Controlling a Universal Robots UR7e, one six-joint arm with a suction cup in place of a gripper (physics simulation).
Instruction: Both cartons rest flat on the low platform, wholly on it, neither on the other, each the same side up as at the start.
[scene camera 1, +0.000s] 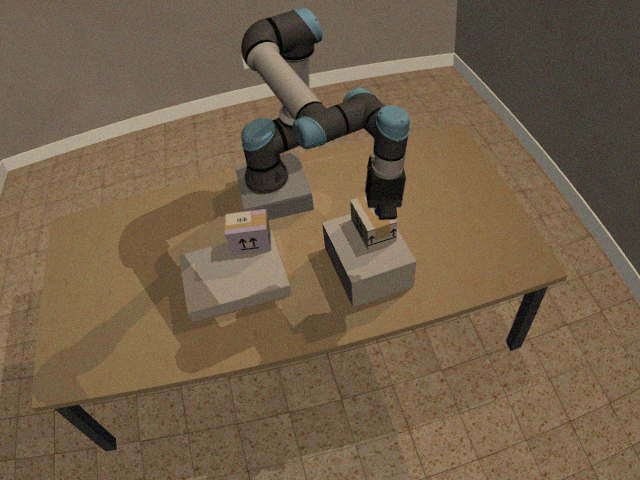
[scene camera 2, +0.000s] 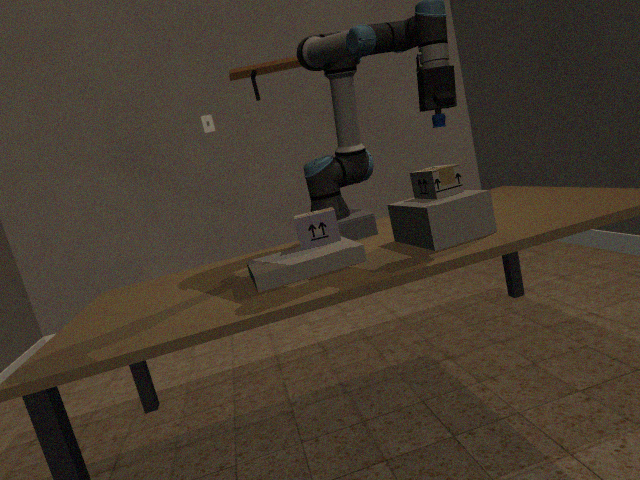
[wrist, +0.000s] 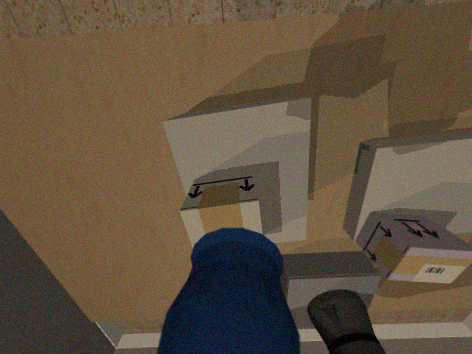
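Pixels of known places: hand at its tool point: (scene camera 2: 439, 126) (wrist: 236, 265); arm's base at its link origin: (scene camera 1: 266, 178) (wrist: 333, 306).
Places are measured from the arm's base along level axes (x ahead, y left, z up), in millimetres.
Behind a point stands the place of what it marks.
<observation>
The lilac carton (scene camera 1: 249, 241) {x 312, y -41, z 23 mm} (scene camera 2: 317, 230) {x 310, y -48, z 15 mm} (wrist: 425, 233) {x 311, y -48, z 28 mm} stands upright, arrows up, at the back right of the low platform (scene camera 1: 242, 289) {x 451, y -68, z -34 mm} (scene camera 2: 310, 266) {x 488, y -83, z -52 mm} (wrist: 425, 167) {x 425, y -39, z -33 mm}; its back bottom edge is hidden. The white carton (scene camera 1: 382, 235) {x 388, y 356, z 84 mm} (scene camera 2: 425, 186) {x 351, y 298, z 77 mm} (wrist: 220, 215) {x 375, y 353, z 122 mm} stands arrows up near the back of the taller block (scene camera 1: 382, 279) {x 487, y 346, z 7 mm} (scene camera 2: 461, 222) {x 486, y 346, z -27 mm} (wrist: 235, 135) {x 451, y 346, z 38 mm}. My suction gripper (scene camera 1: 378, 212) {x 444, y 345, z 237 mm} (scene camera 2: 438, 124) (wrist: 237, 245) is open and empty. It points down above the white carton, with a clear gap in scene camera 2. The cup hides part of this carton's top in the wrist view.
The arm's grey base block (scene camera 1: 279, 201) {x 116, y 46, z -6 mm} (scene camera 2: 357, 226) {x 107, y 87, z -35 mm} (wrist: 332, 292) {x 68, y 33, z 4 mm} stands behind and between the two supports. All stand on the wooden table (scene camera 1: 465, 206) {x 136, y 688, z -82 mm} (scene camera 2: 558, 211) {x 381, y 661, z -81 mm} (wrist: 100, 150) {x 354, y 629, z -82 mm}. A gap of table separates the low platform from the taller block.
</observation>
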